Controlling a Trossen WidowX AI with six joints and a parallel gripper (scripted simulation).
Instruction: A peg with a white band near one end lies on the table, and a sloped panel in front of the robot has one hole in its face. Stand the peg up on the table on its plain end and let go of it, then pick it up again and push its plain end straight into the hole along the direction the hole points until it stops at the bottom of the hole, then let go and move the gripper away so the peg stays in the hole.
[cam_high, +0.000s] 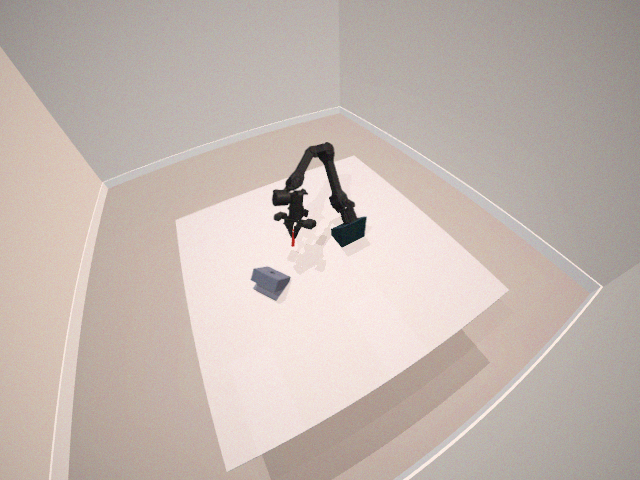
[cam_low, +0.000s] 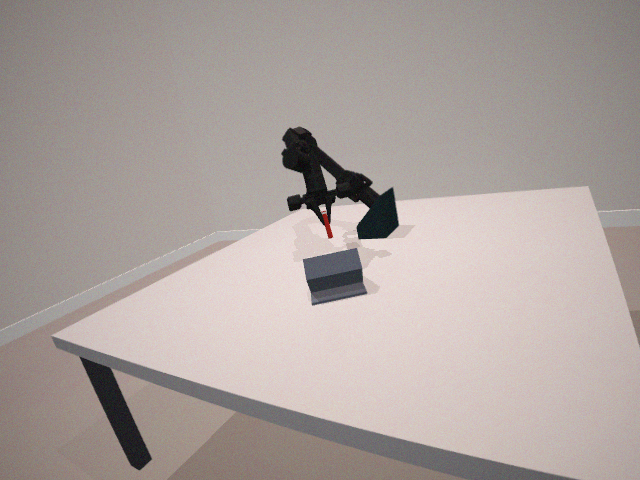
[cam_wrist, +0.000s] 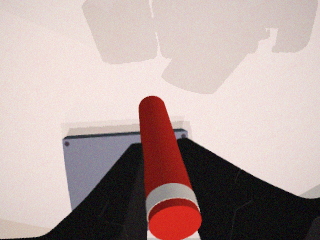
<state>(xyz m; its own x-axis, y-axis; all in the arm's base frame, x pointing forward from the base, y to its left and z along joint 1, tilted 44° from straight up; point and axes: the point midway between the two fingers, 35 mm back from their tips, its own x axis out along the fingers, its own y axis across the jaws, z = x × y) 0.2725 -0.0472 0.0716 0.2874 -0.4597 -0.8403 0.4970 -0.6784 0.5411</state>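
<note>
My gripper tip is 18 cm short of the grey sloped panel, 8 cm above it and 7 cm to the right of it. Also, from my gripper tip: red peg 1 cm behind, 1 cm above.
</note>
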